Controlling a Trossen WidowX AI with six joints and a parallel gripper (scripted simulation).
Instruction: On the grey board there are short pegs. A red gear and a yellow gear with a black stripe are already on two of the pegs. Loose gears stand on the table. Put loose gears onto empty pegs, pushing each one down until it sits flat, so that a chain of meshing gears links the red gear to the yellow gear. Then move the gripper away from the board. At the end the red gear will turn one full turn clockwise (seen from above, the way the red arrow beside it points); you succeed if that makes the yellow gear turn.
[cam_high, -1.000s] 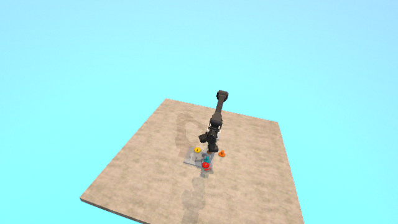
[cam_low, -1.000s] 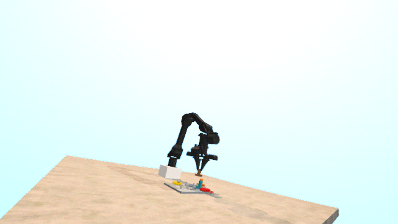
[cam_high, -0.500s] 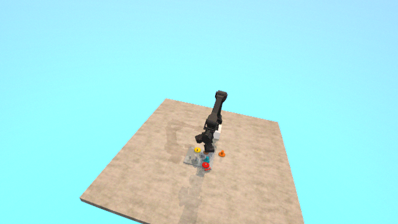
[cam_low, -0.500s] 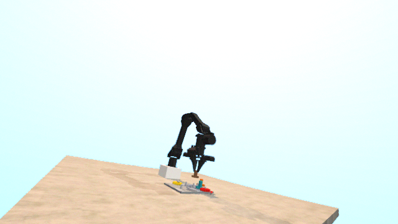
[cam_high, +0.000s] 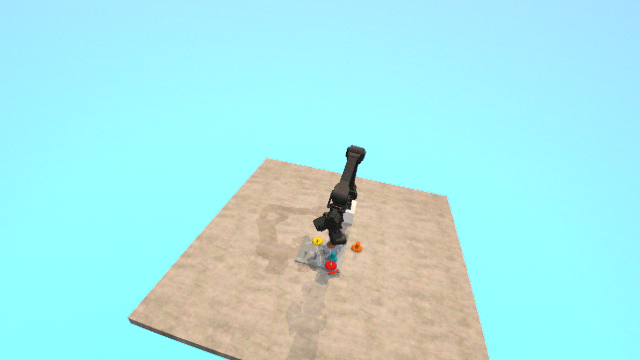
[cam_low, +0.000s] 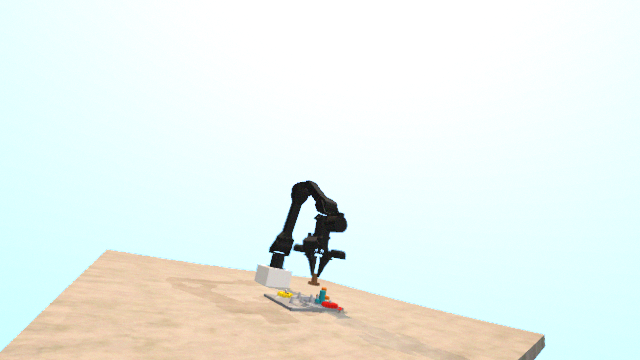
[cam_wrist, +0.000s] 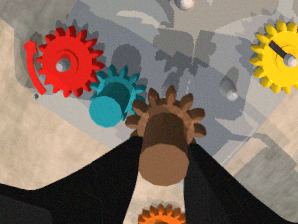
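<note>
My gripper tip is 6 cm above the teal gear, 3 cm short of it and 2 cm to the right of it. The rest, counted from my gripper tip: brown gear (1 cm below); yellow gear (7 cm to the right, 7 cm below, 6 cm behind); red gear (7 cm below, 7 cm ahead, 2 cm to the left).
</note>
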